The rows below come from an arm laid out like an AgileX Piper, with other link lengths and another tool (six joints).
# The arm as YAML. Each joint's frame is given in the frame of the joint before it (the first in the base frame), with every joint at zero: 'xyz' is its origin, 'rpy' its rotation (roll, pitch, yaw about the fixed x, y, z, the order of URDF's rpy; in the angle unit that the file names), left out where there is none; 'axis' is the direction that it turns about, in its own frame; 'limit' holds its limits. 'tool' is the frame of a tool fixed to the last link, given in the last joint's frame.
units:
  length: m
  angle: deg
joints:
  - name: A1
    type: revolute
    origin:
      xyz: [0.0, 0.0, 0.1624]
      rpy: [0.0, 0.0, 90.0]
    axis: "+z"
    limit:
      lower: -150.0
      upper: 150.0
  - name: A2
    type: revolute
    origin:
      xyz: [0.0, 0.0, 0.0]
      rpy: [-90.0, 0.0, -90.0]
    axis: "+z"
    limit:
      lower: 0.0
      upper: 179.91
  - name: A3
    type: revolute
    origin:
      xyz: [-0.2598, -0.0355, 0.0]
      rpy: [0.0, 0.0, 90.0]
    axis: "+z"
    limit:
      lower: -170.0
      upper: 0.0
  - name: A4
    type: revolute
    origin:
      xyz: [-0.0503, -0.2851, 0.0]
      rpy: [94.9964, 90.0, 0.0]
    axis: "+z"
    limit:
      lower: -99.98
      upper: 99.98
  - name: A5
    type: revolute
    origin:
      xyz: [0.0, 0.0, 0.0]
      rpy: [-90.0, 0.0, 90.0]
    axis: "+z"
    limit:
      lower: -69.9
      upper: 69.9
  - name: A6
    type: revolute
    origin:
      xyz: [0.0, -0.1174, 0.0]
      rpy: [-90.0, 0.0, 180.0]
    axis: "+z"
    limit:
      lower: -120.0
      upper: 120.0
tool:
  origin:
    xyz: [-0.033, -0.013, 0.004]
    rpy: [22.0, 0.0, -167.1]
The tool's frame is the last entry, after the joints.
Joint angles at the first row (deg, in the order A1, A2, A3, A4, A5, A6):
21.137, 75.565, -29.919, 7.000, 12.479, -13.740
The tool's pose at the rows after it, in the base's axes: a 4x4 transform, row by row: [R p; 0 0 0 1], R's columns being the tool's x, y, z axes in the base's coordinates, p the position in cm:
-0.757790, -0.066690, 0.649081, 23.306; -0.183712, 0.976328, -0.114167, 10.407; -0.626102, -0.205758, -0.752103, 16.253; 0, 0, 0, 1
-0.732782, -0.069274, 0.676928, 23.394; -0.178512, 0.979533, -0.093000, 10.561; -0.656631, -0.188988, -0.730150, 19.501; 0, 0, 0, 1
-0.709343, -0.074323, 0.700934, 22.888; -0.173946, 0.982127, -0.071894, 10.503; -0.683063, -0.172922, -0.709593, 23.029; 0, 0, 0, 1
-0.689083, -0.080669, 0.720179, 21.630; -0.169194, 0.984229, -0.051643, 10.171; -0.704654, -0.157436, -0.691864, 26.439; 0, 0, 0, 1
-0.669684, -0.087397, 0.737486, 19.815; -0.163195, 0.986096, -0.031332, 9.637; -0.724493, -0.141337, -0.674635, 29.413; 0, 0, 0, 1
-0.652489, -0.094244, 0.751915, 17.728; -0.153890, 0.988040, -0.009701, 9.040; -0.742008, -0.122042, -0.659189, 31.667; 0, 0, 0, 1
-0.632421, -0.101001, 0.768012, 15.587; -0.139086, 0.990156, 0.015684, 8.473; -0.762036, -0.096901, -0.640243, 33.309; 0, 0, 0, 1
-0.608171, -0.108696, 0.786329, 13.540; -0.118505, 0.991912, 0.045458, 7.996; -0.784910, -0.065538, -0.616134, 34.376; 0, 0, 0, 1
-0.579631, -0.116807, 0.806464, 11.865; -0.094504, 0.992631, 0.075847, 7.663; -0.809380, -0.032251, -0.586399, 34.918; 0, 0, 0, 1
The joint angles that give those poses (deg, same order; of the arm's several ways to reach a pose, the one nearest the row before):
21.138, 71.876, -32.421, 6.974, 16.450, -13.738
21.137, 67.440, -35.607, 6.947, 21.771, -13.742
21.136, 62.501, -38.948, 6.937, 27.991, -13.657
21.137, 57.049, -41.855, 7.013, 34.603, -13.467
21.137, 51.419, -44.111, 7.266, 40.822, -13.272
21.137, 45.990, -45.490, 7.834, 46.073, -13.063
21.138, 40.694, -46.068, 8.730, 50.062, -12.848
21.141, 35.523, -45.824, 9.963, 52.699, -12.669
21.139, 30.884, -44.890, 11.330, 53.798, -12.616

